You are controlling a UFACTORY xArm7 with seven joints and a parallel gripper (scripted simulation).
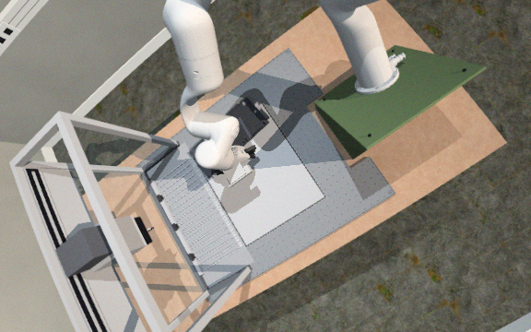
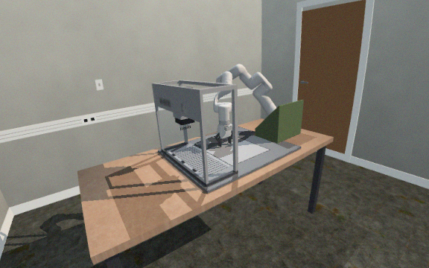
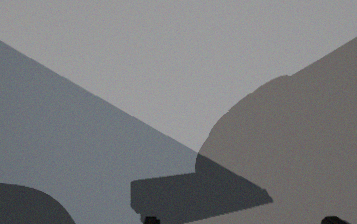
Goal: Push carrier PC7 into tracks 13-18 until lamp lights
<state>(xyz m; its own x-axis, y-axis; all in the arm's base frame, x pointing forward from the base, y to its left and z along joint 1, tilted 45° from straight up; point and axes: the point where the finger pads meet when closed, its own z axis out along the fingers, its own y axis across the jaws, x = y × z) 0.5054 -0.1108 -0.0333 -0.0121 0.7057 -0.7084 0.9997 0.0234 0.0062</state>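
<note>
Right now my hand is 110 mm to the left of the carrier PC7.
</note>
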